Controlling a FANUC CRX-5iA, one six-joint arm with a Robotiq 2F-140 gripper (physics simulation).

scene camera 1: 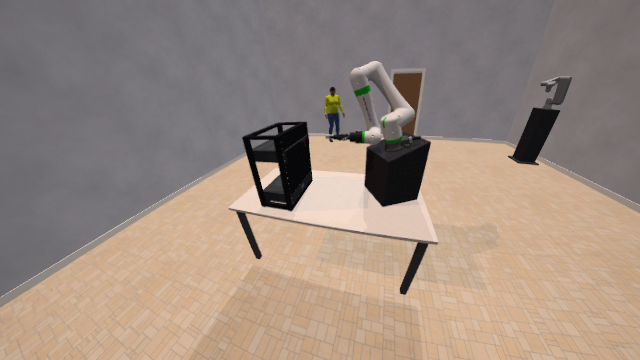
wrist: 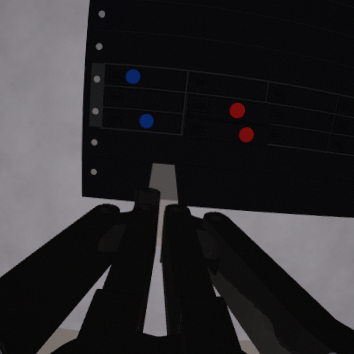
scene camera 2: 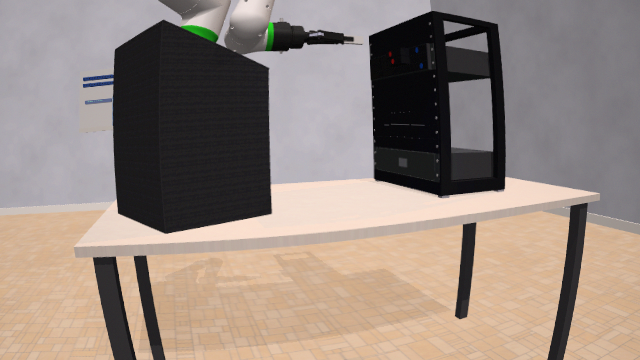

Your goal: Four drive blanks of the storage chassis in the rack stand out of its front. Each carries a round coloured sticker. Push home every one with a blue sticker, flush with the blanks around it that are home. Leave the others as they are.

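Observation:
The black rack point(scene camera 1: 254, 172) point(scene camera 2: 444, 125) stands on the table. Its storage chassis is near the top. In the wrist view, which shows the rack upside down, the two blanks with blue stickers point(wrist: 133, 76) point(wrist: 146, 121) are in the end column, with an unmarked blank between them; their faces look level with it. Two adjoining blanks with red stickers point(wrist: 237, 110) point(wrist: 246, 134) in the neighbouring column stand out, hiding the frame lines beside them. My gripper point(scene camera 1: 330, 136) point(scene camera 2: 356, 41) point(wrist: 161, 181) is shut and empty, held in front of the rack near its top edge, apart from it.
The table point(scene camera 1: 340, 215) point(scene camera 2: 320, 220) carries the rack and the arm's black pedestal point(scene camera 1: 395, 175) point(scene camera 2: 215, 145). A person in yellow point(scene camera 1: 332, 106) stands on the floor behind the table. Another arm on a black stand point(scene camera 1: 535, 135) is far right in scene camera 1.

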